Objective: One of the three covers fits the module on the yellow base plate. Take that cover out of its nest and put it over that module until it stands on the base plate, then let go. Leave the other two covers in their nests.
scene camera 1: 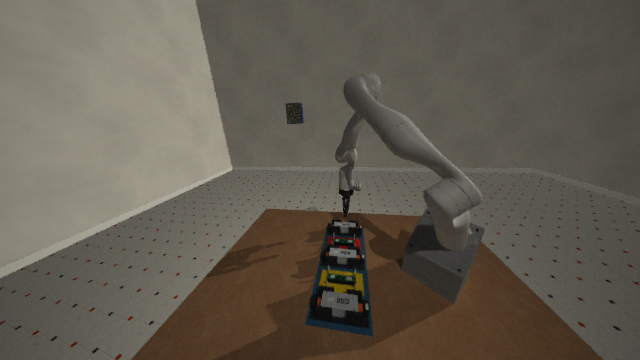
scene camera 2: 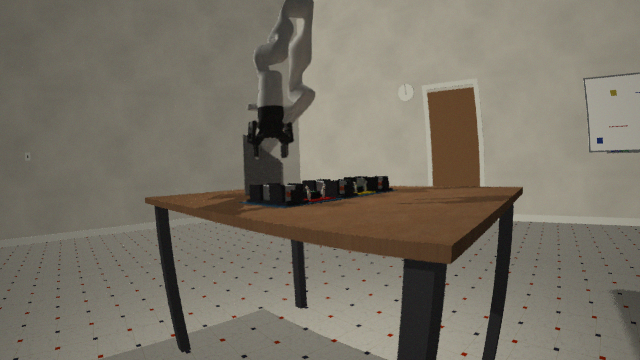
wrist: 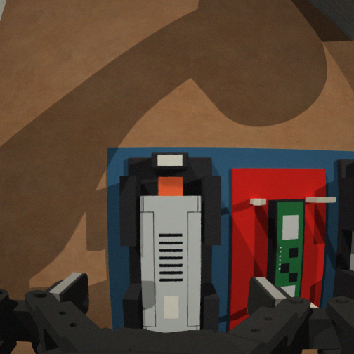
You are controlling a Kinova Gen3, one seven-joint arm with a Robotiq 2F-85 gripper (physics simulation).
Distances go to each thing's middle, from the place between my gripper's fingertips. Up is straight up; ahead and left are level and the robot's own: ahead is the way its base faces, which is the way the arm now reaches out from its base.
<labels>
I see the red base plate [wrist: 249,242] 1 cm behind my hand, 11 cm to the left of it and 12 cm below it.
</labels>
